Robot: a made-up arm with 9 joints. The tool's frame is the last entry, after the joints. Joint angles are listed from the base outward.
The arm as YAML. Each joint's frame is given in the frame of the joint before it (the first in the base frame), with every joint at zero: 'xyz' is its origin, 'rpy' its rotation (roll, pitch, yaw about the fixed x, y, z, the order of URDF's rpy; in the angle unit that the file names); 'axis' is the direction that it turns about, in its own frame. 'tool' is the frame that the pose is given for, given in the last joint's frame.
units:
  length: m
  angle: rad
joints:
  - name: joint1
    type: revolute
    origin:
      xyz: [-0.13, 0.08, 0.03]
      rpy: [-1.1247, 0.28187, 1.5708]
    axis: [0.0, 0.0, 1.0]
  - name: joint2
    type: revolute
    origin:
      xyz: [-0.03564, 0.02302, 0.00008]
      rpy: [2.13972, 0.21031, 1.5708]
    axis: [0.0, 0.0, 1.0]
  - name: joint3
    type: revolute
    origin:
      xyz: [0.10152, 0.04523, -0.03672]
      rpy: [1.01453, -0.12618, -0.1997]
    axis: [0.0, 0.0, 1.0]
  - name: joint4
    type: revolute
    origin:
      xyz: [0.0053, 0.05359, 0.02]
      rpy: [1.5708, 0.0, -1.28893]
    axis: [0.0, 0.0, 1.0]
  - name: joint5
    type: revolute
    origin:
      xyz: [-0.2, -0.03, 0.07]
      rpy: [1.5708, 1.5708, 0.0]
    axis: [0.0, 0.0, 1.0]
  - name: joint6
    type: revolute
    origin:
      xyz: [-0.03, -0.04, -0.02]
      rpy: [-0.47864, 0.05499, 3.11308]
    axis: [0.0, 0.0, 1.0]
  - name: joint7
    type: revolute
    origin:
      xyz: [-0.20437, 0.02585, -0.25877]
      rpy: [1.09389, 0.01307, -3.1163]
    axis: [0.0, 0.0, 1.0]
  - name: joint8
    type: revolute
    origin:
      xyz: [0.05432, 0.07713, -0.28]
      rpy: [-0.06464, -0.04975, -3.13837]
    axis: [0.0, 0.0, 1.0]
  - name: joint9
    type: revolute
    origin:
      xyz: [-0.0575, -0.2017, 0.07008]
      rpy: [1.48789, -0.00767, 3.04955]
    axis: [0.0, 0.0, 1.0]
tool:
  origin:
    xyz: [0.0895, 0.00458, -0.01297]
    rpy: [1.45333, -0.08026, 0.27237]
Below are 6 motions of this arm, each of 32 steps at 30 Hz.
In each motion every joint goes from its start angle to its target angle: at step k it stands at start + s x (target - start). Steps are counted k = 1, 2, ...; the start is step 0. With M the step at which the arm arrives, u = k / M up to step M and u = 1 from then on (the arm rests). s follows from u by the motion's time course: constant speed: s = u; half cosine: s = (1 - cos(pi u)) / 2; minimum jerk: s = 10 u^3 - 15 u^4 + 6 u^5.
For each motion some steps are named. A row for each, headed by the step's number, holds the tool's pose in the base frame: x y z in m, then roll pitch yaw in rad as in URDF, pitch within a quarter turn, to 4 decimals.
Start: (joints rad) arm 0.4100 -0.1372 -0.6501 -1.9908 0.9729 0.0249 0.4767 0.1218 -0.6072
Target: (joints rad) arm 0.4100 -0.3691 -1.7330 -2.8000 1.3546 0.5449 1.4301 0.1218 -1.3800
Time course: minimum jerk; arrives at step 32
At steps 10, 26, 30, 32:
10: -0.2246 0.2821 -0.0983 0.2612 0.9824 2.5871
26: -0.3216 0.4133 0.0027 -1.7964 0.5309 1.3905
30: -0.3517 0.4093 -0.0076 -1.8800 0.5093 1.4285
32: -0.3531 0.4091 -0.0082 -1.8840 0.5084 1.4304

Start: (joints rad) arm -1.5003 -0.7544 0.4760 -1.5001 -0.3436 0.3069 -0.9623 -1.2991 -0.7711
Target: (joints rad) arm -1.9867 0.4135 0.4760 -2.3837 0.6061 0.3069 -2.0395 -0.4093 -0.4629
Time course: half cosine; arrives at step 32
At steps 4, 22, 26, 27, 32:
4: 0.1346 0.3527 -0.5003 1.1891 0.7381 -3.0131
22: -0.5234 0.5886 0.1014 -0.8478 0.9249 2.9166
26: -0.6187 0.4779 0.1624 -1.4239 0.9299 2.5906
27: -0.6339 0.4557 0.1679 -1.5295 0.9183 2.5285
32: -0.6666 0.4032 0.1741 -1.7657 0.8752 2.3924

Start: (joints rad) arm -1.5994 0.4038 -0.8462 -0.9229 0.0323 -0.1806 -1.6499 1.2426 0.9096
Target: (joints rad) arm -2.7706 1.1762 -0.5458 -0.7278 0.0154 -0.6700 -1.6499 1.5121 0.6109
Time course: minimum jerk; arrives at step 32
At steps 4, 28, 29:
4: -0.0599 0.4765 -0.2925 -2.7999 0.1456 0.1179
28: 0.1146 0.1592 0.5076 -0.7773 -0.1886 -0.4777
29: 0.1131 0.1497 0.5100 -0.7585 -0.1860 -0.4858

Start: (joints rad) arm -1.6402 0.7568 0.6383 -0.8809 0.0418 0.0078 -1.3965 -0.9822 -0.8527
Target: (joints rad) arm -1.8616 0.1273 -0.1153 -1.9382 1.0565 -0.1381 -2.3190 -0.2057 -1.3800
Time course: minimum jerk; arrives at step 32
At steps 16, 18, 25, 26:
16: -0.4018 0.5864 -0.2562 0.2889 0.5637 -2.6773
18: -0.4783 0.5230 -0.2784 0.3134 0.4248 -2.5627
25: -0.6436 0.3536 -0.2293 0.2347 0.0492 -2.3618
26: -0.6535 0.3422 -0.2195 0.2212 0.0213 -2.3496

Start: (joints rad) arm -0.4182 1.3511 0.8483 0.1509 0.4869 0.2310 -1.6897 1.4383 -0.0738
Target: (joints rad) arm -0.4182 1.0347 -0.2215 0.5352 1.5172 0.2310 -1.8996 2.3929 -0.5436
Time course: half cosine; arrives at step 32
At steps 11, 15, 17, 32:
11: -0.3504 0.1035 -0.1804 -2.5410 0.4357 2.0895
15: -0.2845 -0.0546 -0.1727 -2.3535 0.7211 2.5979
17: -0.2306 -0.1204 -0.1390 -2.1335 0.8239 2.9479
32: 0.0189 -0.1334 0.1884 -1.0345 0.4025 -1.8466

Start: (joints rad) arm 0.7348 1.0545 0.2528 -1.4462 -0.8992 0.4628 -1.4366 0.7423 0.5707
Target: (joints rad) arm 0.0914 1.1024 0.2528 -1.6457 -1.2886 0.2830 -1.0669 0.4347 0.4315
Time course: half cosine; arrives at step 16
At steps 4, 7, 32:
4: -0.3390 0.0597 -0.5377 2.2216 0.7395 -0.9008
7: -0.2810 0.1245 -0.5746 2.3646 0.7459 -0.9546
32: -0.1462 0.2441 -0.6141 2.6108 0.8144 -1.1490

